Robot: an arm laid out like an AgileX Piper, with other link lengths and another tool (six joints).
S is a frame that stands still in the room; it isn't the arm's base.
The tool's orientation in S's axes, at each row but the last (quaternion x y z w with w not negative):
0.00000, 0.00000, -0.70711, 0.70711
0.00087, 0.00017, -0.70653, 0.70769
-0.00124, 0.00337, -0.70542, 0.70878
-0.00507, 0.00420, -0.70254, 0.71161
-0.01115, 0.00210, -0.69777, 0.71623
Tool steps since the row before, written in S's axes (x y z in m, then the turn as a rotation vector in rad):
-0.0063, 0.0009, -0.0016, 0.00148, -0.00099, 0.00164
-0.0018, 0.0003, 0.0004, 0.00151, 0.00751, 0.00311
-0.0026, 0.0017, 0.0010, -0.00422, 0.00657, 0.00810
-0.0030, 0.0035, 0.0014, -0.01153, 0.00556, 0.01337
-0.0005, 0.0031, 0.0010, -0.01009, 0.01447, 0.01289
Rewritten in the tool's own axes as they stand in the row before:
-0.0009, -0.0063, -0.0016, 0.00099, 0.00148, 0.00164
-0.0003, -0.0018, 0.0004, -0.00751, 0.00153, 0.00310
-0.0017, -0.0026, 0.0010, -0.00661, -0.00424, 0.00805
-0.0035, -0.0030, 0.0014, -0.00569, -0.01163, 0.01323
-0.0031, -0.0004, 0.0010, -0.01457, -0.00995, 0.01289

